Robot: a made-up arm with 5 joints.
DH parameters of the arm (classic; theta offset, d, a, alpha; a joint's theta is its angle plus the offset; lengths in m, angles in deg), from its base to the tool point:
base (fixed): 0 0.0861 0 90
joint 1: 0 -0.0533 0.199 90
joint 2: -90 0.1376 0.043 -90
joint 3: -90 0.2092 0.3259 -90
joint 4: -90 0.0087 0.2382 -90
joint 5: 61.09 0 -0.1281 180
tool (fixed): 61.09 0.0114 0 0
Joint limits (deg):
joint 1: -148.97..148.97
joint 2: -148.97..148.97
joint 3: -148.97..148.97
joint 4: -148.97..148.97
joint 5: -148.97..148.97
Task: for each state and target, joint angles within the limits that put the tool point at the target. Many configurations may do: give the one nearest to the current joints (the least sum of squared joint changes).
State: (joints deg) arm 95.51 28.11 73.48 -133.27 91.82
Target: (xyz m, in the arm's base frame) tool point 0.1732 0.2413 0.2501
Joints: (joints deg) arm 79.59 24.02 65.02 -142.39 99.90
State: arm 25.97 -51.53 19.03 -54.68 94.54
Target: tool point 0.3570 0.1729 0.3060
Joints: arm 44.28 -18.00 26.48 -83.88 111.31
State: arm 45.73 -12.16 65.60 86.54 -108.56
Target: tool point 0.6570 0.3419 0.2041
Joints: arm 63.79 -1.62 39.26 96.57 -97.44
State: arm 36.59 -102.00 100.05 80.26 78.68
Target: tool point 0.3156 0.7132 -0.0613
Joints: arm 82.59 -54.20 61.98 64.71 69.75
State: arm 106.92 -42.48 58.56 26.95 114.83
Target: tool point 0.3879 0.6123 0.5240
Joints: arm 84.08 -40.50 44.73 -4.35 122.40
